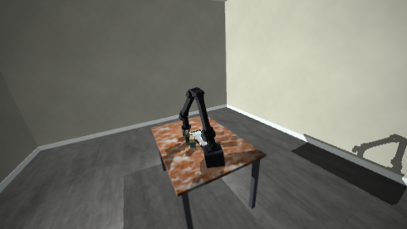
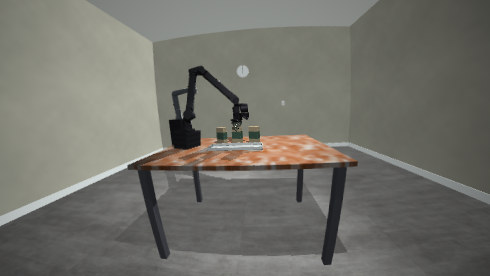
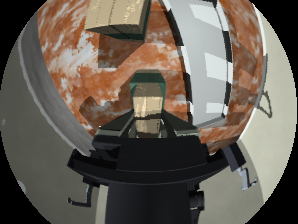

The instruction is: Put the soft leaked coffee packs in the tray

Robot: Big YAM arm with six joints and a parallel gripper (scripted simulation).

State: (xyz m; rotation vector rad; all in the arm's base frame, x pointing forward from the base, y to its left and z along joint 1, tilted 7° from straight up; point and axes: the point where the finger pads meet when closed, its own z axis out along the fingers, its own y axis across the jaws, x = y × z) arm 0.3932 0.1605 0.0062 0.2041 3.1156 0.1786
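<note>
Right now the white tray is 40 mm ahead of my hand, 170 mm to the right of it and 110 mm below it.
</note>
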